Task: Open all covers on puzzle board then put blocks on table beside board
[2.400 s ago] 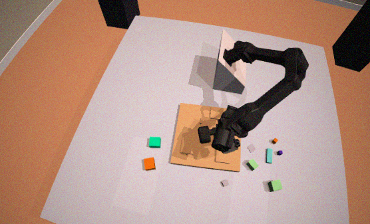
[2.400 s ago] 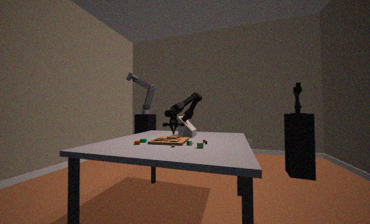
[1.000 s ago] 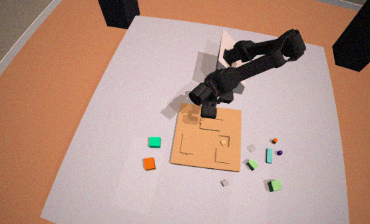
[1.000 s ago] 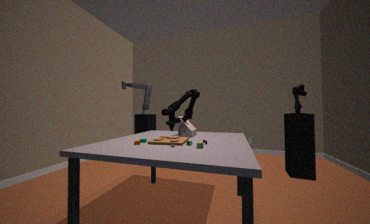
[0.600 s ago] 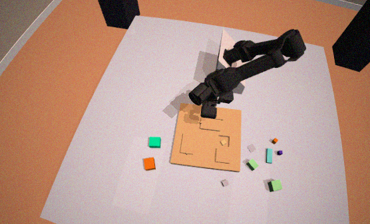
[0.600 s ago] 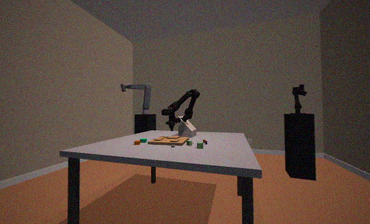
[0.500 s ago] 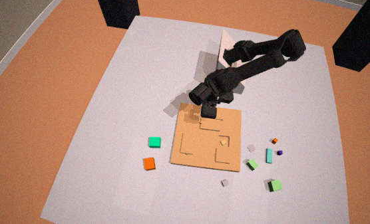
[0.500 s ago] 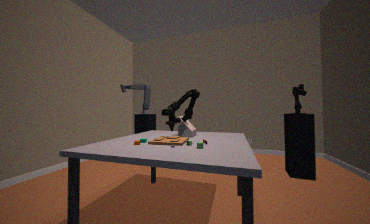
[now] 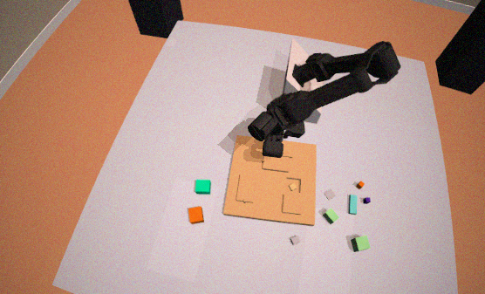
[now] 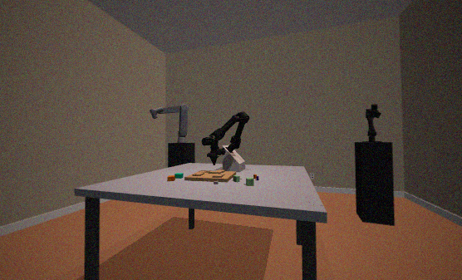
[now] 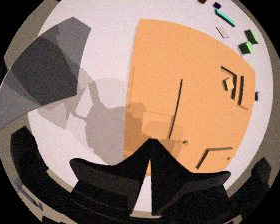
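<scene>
Right now the tan puzzle board is 90 mm ahead of my gripper tip, 30 mm to the left of it and 50 mm below it. Round my gripper tip: teal bar (120 mm ahead, 320 mm to the left, 70 mm below); tiny orange cube (50 mm ahead, 340 mm to the left, 60 mm below); green block (200 mm ahead, 180 mm to the right, 60 mm below).
</scene>
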